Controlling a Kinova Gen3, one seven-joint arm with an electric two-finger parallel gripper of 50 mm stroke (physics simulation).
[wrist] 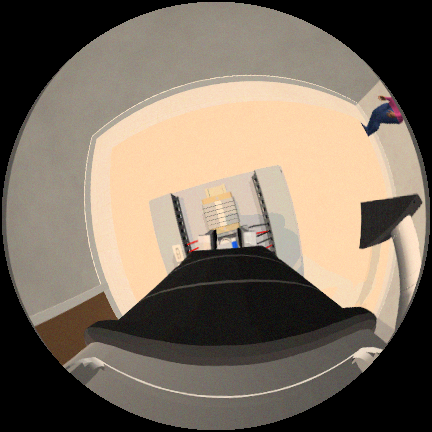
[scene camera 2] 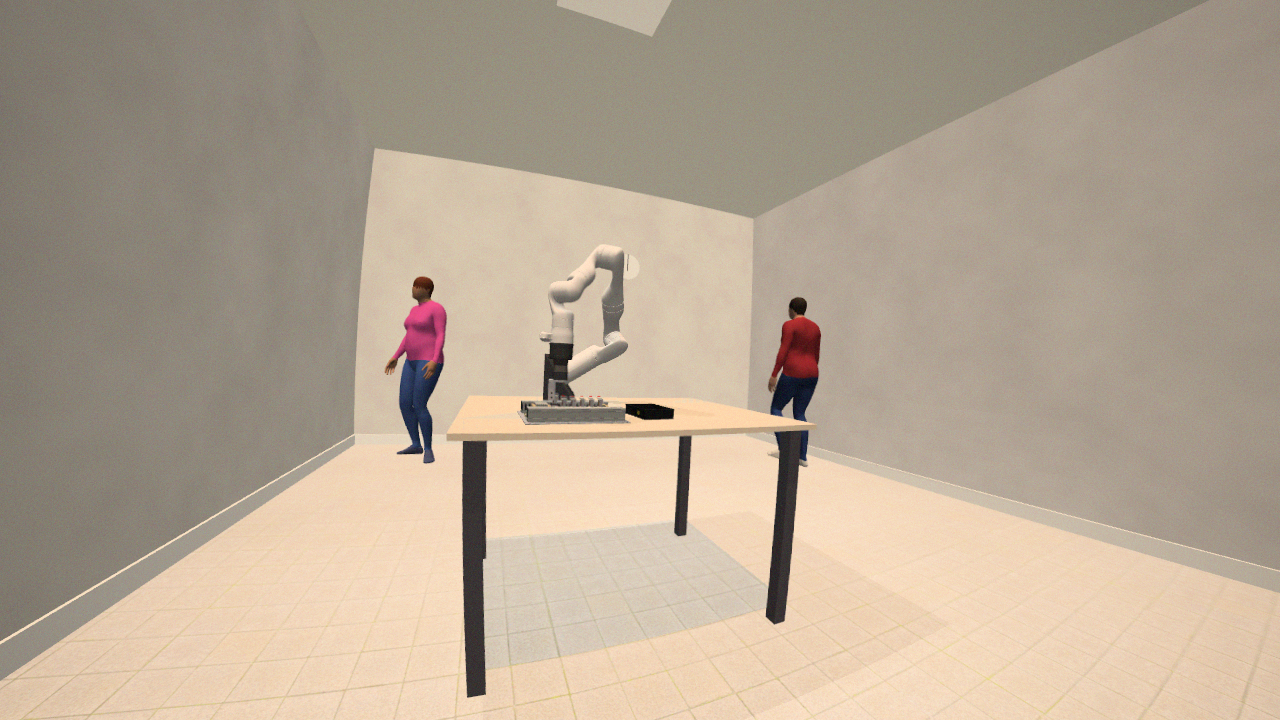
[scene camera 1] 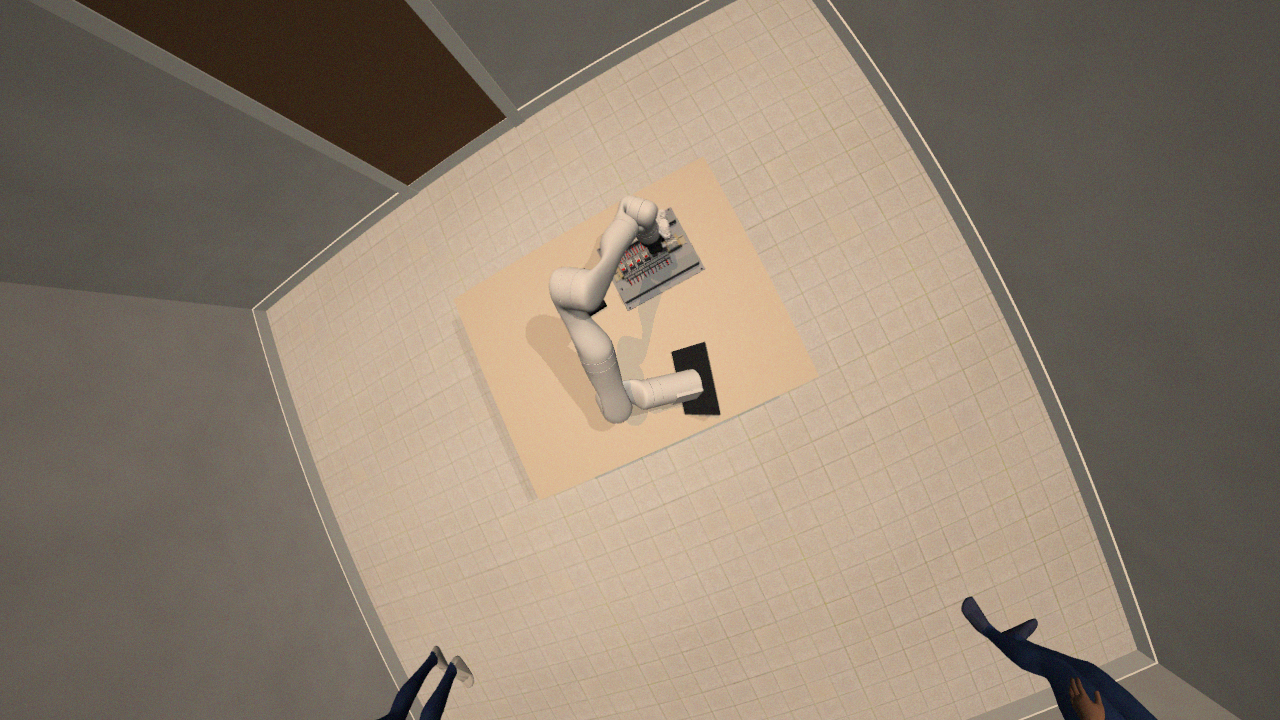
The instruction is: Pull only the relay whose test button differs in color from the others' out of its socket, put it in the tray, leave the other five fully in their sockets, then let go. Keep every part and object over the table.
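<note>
My gripper [scene camera 2: 551,399] is there to see, and the wrist view's got the gripper [wrist: 226,236] as well.
</note>
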